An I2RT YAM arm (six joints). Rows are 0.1 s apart.
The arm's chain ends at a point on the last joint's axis. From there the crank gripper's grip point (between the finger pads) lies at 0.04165 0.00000 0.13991 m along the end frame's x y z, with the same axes.
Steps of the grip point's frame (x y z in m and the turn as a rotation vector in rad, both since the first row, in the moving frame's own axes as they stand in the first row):
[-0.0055, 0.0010, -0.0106, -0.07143, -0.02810, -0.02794]
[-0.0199, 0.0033, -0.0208, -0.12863, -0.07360, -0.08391]
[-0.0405, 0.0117, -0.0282, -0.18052, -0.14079, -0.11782]
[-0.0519, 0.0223, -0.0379, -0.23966, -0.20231, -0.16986]
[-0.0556, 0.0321, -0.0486, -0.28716, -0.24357, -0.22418]
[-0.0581, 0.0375, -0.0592, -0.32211, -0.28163, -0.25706]
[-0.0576, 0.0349, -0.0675, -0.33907, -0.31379, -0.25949]
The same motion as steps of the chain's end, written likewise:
[-0.0017, -0.0079, -0.0114, -0.07143, -0.02810, -0.02794]
[-0.0101, -0.0118, -0.0225, -0.12863, -0.07360, -0.08391]
[-0.0218, -0.0101, -0.0308, -0.18052, -0.14079, -0.11782]
[-0.0256, -0.0070, -0.0402, -0.23966, -0.20231, -0.16986]
[-0.0248, -0.0030, -0.0500, -0.28716, -0.24357, -0.22418]
[-0.0230, -0.0023, -0.0596, -0.32211, -0.28163, -0.25706]
[-0.0184, -0.0078, -0.0672, -0.33907, -0.31379, -0.25949]

